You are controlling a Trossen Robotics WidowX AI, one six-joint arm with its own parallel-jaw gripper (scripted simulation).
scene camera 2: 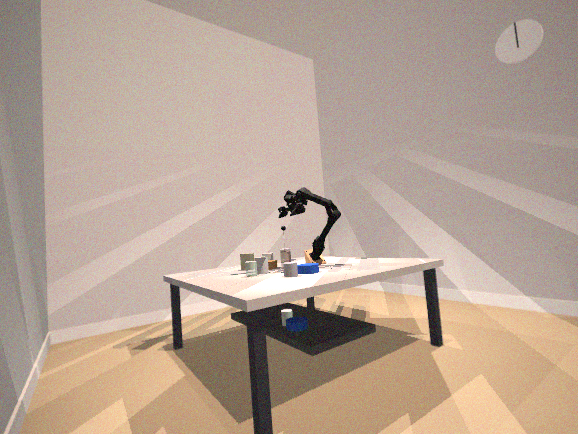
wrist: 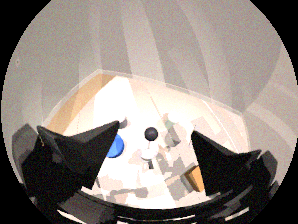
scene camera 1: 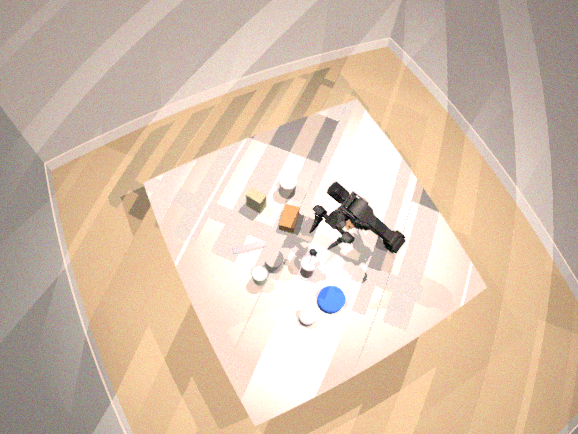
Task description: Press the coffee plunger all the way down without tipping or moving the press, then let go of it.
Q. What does the gripper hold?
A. Nothing.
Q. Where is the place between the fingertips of the gripper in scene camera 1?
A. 318, 241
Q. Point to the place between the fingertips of the gripper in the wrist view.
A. At 156, 129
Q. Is the gripper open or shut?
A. Open.
